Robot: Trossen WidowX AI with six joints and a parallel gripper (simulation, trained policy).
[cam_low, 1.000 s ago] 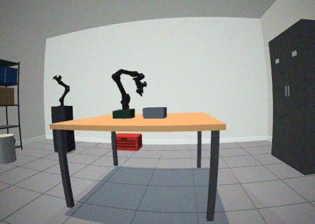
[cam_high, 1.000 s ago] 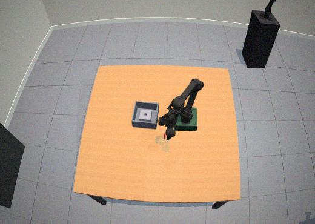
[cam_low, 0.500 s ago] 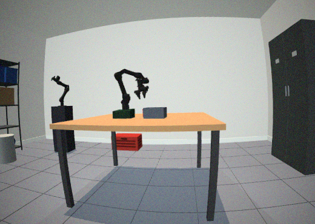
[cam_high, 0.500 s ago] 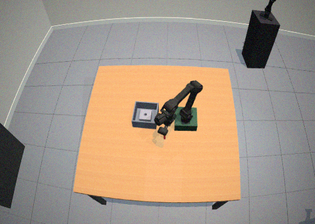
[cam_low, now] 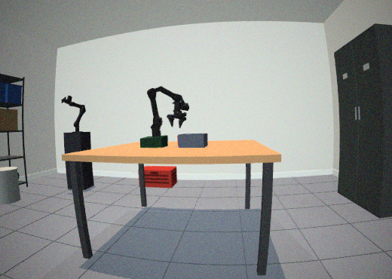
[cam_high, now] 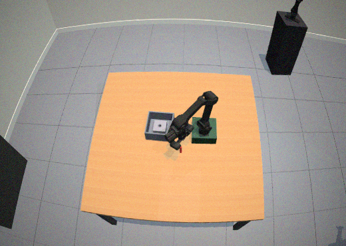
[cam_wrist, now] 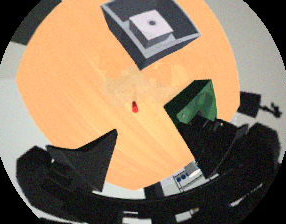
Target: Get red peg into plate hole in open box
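The red peg is 11 cm below my gripper tip and 2 cm ahead of it. The rest, counted from my gripper tip: grey box 19 cm to the right, 15 cm ahead, 12 cm below; then pale plate 19 cm to the right, 15 cm ahead, 10 cm below.
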